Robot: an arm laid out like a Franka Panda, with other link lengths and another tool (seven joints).
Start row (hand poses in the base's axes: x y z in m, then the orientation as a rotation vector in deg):
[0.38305, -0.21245, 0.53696, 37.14, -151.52, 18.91]
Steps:
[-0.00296, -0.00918, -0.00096, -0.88, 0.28, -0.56]
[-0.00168, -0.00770, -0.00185, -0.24, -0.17, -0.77]
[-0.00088, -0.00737, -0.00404, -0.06, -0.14, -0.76]
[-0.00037, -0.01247, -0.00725, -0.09, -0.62, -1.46]
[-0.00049, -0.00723, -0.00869, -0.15, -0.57, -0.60]
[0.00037, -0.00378, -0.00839, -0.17, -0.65, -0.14]
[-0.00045, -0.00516, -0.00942, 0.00, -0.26, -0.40]
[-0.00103, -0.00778, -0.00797, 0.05, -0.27, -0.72]
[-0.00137, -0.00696, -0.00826, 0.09, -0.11, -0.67]
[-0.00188, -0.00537, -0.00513, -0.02, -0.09, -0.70]
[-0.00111, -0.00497, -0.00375, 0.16, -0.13, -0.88]
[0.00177, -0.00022, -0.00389, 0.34, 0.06, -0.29]
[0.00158, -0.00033, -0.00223, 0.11, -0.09, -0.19]
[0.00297, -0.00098, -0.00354, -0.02, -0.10, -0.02]
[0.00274, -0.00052, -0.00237, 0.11, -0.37, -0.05]
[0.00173, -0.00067, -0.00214, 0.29, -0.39, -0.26]
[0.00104, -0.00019, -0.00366, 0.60, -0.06, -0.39]
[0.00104, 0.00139, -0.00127, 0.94, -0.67, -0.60]
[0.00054, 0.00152, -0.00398, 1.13, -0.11, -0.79]
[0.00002, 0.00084, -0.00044, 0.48, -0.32, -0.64]
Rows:
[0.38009, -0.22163, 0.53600, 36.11, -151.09, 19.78]
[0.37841, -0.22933, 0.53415, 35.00, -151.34, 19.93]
[0.37753, -0.23670, 0.53011, 33.96, -151.62, 19.84]
[0.37716, -0.24917, 0.52286, 31.95, -152.48, 19.76]
[0.37667, -0.25640, 0.51417, 31.07, -153.09, 19.99]
[0.37704, -0.26018, 0.50578, 30.81, -153.69, 20.41]
[0.37659, -0.26534, 0.49636, 30.26, -154.01, 20.39]
[0.37556, -0.27312, 0.48839, 29.28, -154.41, 20.22]
[0.37419, -0.28008, 0.48013, 28.39, -154.65, 19.95]
[0.37231, -0.28545, 0.47500, 27.42, -154.84, 19.81]
[0.37120, -0.29042, 0.47125, 26.26, -155.14, 19.40]
[0.37297, -0.29064, 0.46736, 25.96, -155.22, 18.85]
[0.37455, -0.29097, 0.46513, 25.73, -155.36, 18.68]
[0.37752, -0.29195, 0.46159, 25.69, -155.45, 18.73]
[0.38026, -0.29247, 0.45922, 25.63, -155.85, 18.68]
[0.38199, -0.29314, 0.45708, 25.33, -156.35, 18.34]
[0.38303, -0.29333, 0.45342, 24.95, -156.62, 17.44]
[0.38407, -0.29194, 0.45215, 24.35, -157.60, 16.21]
[0.38461, -0.29042, 0.44817, 23.54, -158.09, 14.50]
[0.38463, -0.28958, 0.44773, 22.77, -158.60, 13.77]

